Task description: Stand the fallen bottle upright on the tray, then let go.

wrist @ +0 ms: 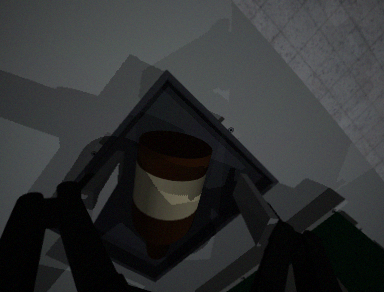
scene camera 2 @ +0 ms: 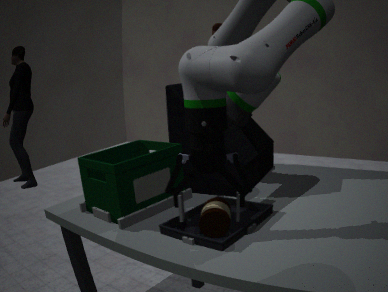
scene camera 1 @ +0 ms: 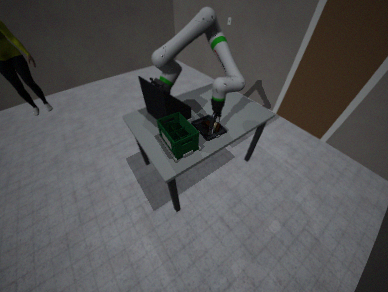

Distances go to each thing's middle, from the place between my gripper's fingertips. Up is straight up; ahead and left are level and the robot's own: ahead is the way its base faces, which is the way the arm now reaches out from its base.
The brown bottle [wrist: 171, 167] is 4 cm behind my hand.
